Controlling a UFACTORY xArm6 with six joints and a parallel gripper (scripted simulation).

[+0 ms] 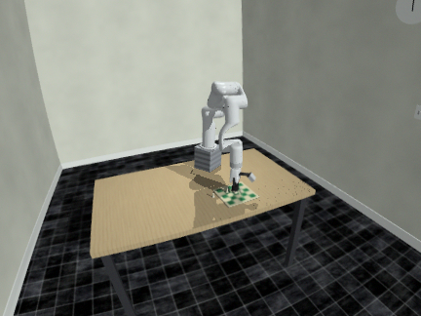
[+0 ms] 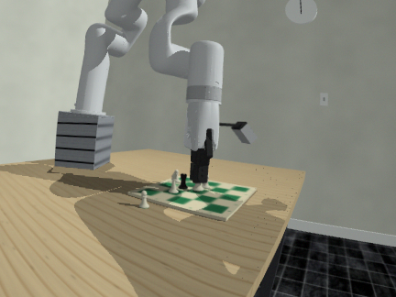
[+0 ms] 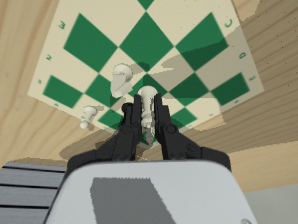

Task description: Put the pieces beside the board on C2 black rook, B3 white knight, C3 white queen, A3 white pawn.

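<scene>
The chessboard lies 5 cm below my hand. Round my hand: white knight: 4 cm to the right, 3 cm behind, 2 cm below; then black rook: 4 cm behind, 3 cm below.
</scene>
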